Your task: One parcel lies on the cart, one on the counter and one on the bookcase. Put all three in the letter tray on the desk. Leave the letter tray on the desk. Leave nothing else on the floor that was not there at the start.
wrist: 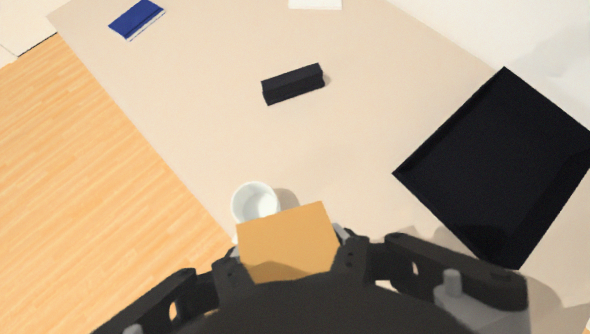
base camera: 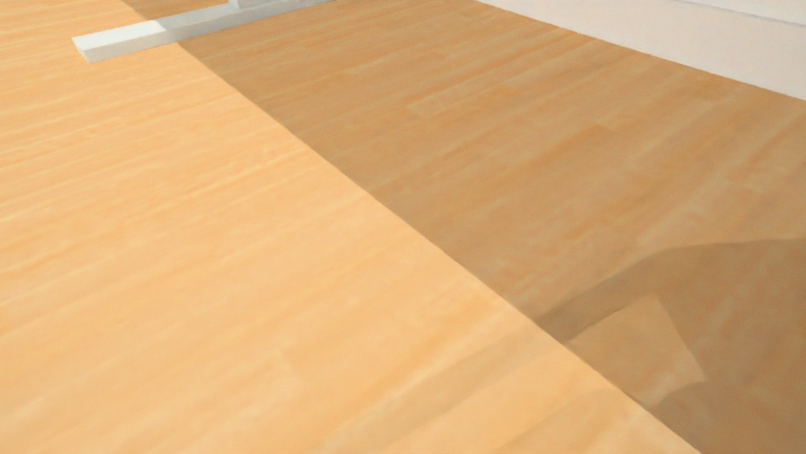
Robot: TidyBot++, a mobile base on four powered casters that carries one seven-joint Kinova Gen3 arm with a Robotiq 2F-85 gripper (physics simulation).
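Frame: origin at the arm's base, x ahead, y left, z up, level; centimetres.
Seen in the pictures: gripper, fingertip midpoint: [wrist: 291, 244].
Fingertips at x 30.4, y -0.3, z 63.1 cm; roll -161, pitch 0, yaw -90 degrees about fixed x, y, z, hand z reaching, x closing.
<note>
Pixels of each thing's middle, then the offset from my fingertips to it. "pt": a spot on its surface instead. Level surfaces: height alone.
- orange-brown parcel at the middle of its body: [wrist: 295, 271] dx -1.6, dy -0.1, dz +2.2 cm
- desk at its surface level: dz -30.8 cm
- black letter tray at the middle of its body: [wrist: 498, 158] dx +9.9, dy -44.7, dz -27.3 cm
- white mug at the middle of its body: [wrist: 254, 213] dx +6.5, dy +6.6, dz -26.0 cm
- black block-shaped object at the middle of its body: [wrist: 293, 83] dx +35.5, dy -5.2, dz -28.1 cm
- blue notebook at the middle of its body: [wrist: 137, 19] dx +68.1, dy +36.1, dz -30.2 cm
- white item at a spot on its surface: [wrist: 315, 4] pt dx +63.6, dy -15.9, dz -29.8 cm
My gripper [wrist: 291, 244] is shut on an orange-brown parcel [wrist: 287, 241], at the bottom middle of the wrist view. It holds the parcel above the desk [wrist: 200, 125], near the desk's edge and partly in front of a white mug. The black letter tray [wrist: 500, 165] lies on the desk at the right of the wrist view, to the right of the parcel. Its inside looks dark and no parcel shows in it. The other two parcels do not show in either view.
On the desk are a white mug [wrist: 255, 202], a black block-shaped object [wrist: 293, 85], a blue notebook [wrist: 136, 20] and part of a white item [wrist: 315, 4]. A white wall [wrist: 540, 30] stands behind. In the base camera view, a white foot bar [base camera: 163, 31] rests on the wooden floor.
</note>
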